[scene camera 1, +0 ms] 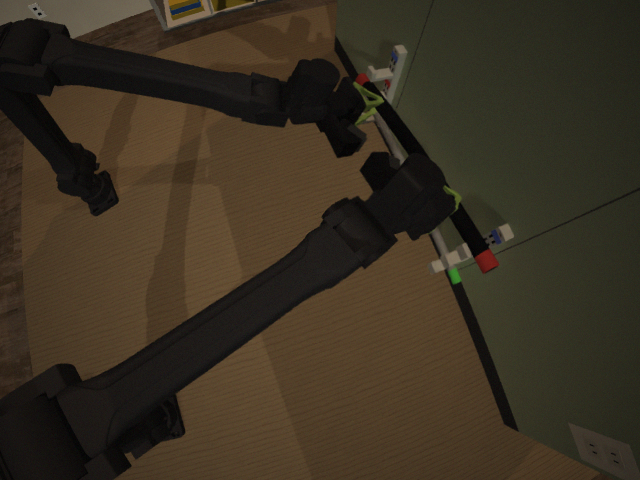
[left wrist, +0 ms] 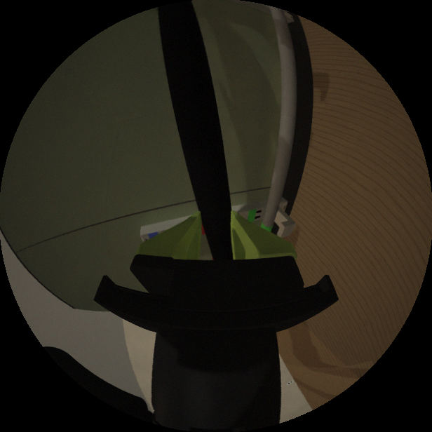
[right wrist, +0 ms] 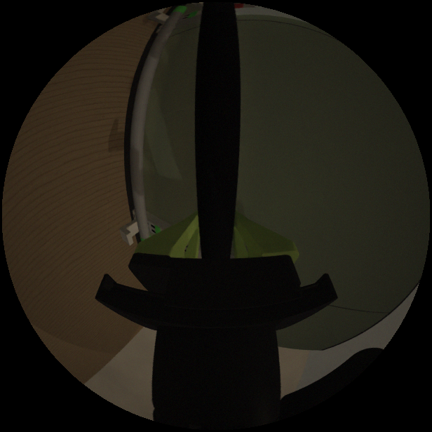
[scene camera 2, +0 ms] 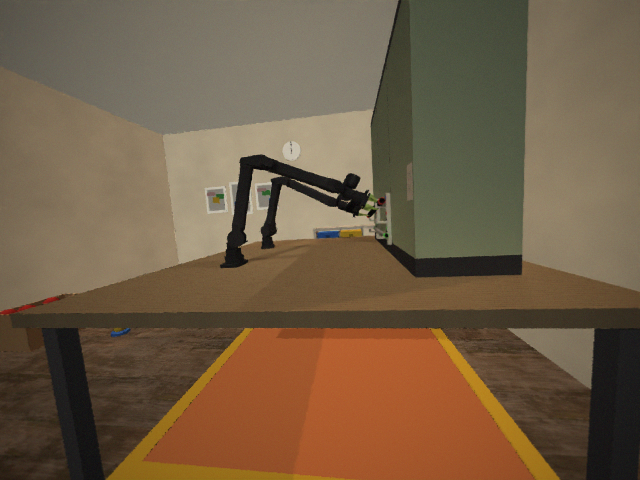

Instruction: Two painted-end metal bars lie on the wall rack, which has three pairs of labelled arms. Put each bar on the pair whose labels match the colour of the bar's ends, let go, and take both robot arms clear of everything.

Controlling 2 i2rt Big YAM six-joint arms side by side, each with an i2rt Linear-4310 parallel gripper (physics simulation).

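Where they show: left gripper, fingertip midpoint: [scene camera 1: 379,104]; right gripper, fingertip midpoint: [scene camera 1: 453,201]; left arm's base, link origin: [scene camera 1: 101,194] [scene camera 2: 268,247]; right arm's base, link origin: [scene camera 1: 163,413] [scene camera 2: 235,265].
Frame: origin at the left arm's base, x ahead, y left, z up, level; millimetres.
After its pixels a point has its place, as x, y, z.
A black bar with red ends [scene camera 1: 486,260] @[635, -693, 275] [scene camera 2: 381,200] @[638, -711, 265] [left wrist: 195,100] [right wrist: 218,125] is held lengthwise along the wall by both grippers, at the upper part of the white rack [scene camera 1: 398,77] [scene camera 2: 389,219]. My left gripper [scene camera 1: 378,105] @[704, -316, 208] [left wrist: 215,215] is shut on it near its far end. My right gripper [scene camera 1: 452,210] @[674, -578, 239] [right wrist: 215,215] is shut on it toward its near end. I cannot tell whether the bar touches a rack arm. A grey bar with green ends [scene camera 1: 438,240] @[669, -619, 108] [left wrist: 288,100] [right wrist: 137,150] lies on the lowest, green-labelled pair. Blue labels are at the top, red below them.
The green wall [scene camera 1: 542,129] @[712, -587, 447] [scene camera 2: 465,129] @[742, -1123, 430] rises behind the rack, with a black strip [scene camera 1: 485,356] @[640, -910, 34] along its foot. The wooden table [scene camera 1: 361,361] @[393, -754, 0] [scene camera 2: 320,289] @[296, -1124, 0] lies under the arms. The two wrists are close together in scene camera 1. A wall outlet [scene camera 1: 602,450] @[611, -1043, 301] is at the lower right.
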